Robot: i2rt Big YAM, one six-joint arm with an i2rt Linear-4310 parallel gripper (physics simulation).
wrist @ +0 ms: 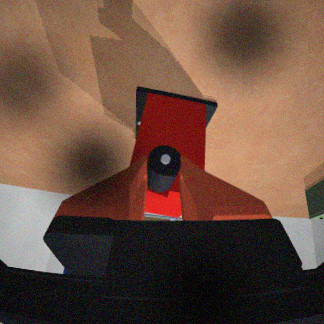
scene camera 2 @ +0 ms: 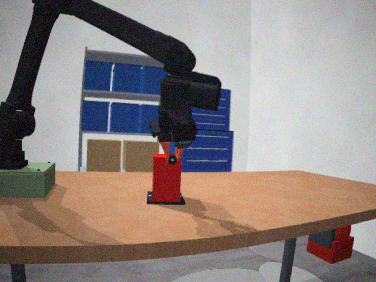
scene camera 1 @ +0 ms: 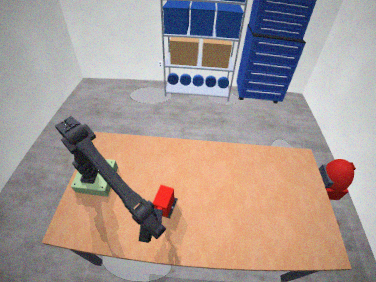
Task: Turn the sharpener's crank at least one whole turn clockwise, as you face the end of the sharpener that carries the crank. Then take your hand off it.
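Where they show: gripper, fingertip midpoint: (wrist: 162,162) (scene camera 2: 172,160) (scene camera 1: 157,214); arm's base, link origin: (scene camera 2: 10,166) (scene camera 1: 90,174).
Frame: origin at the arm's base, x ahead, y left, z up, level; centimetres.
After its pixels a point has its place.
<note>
The red sharpener (scene camera 1: 164,198) @[x 46.8, y -13.8, z 5.8 cm] (scene camera 2: 166,180) @[x 43.9, y -20.1, z 0.0 cm] (wrist: 175,122) @[x 44.5, y -17.9, z -2.3 cm] stands upright on its dark base plate on the table. The crank's black knob (scene camera 2: 172,159) @[x 44.0, y -24.0, z 5.9 cm] (wrist: 164,167) @[x 44.0, y -23.8, z 6.3 cm] is at the top of the sharpener's crank end, a little right of its middle in scene camera 2. My gripper (scene camera 2: 172,154) @[x 44.3, y -22.7, z 5.4 cm] (wrist: 162,162) @[x 44.3, y -22.7, z 5.4 cm] comes down from above and is shut on the black knob, with one orange finger on each side of it. In scene camera 1 the arm's wrist hides the fingers and the knob. The crank's arm is mostly hidden behind the knob and fingers.
The robot's green base block (scene camera 1: 91,187) @[x 3.7, y -8.5, z 0.1 cm] (scene camera 2: 30,182) @[x 8.2, y -9.8, z -2.7 cm] stands at the left of the wooden table (scene camera 1: 240,210) @[x 88.7, y -12.2, z -7.0 cm] (scene camera 2: 260,200) @[x 74.0, y -20.6, z -7.0 cm]. A red and dark object (scene camera 1: 340,175) (scene camera 2: 331,247) is beyond the table's right edge. A shelf rack and a blue drawer cabinet (scene camera 1: 272,65) stand at the back wall.
</note>
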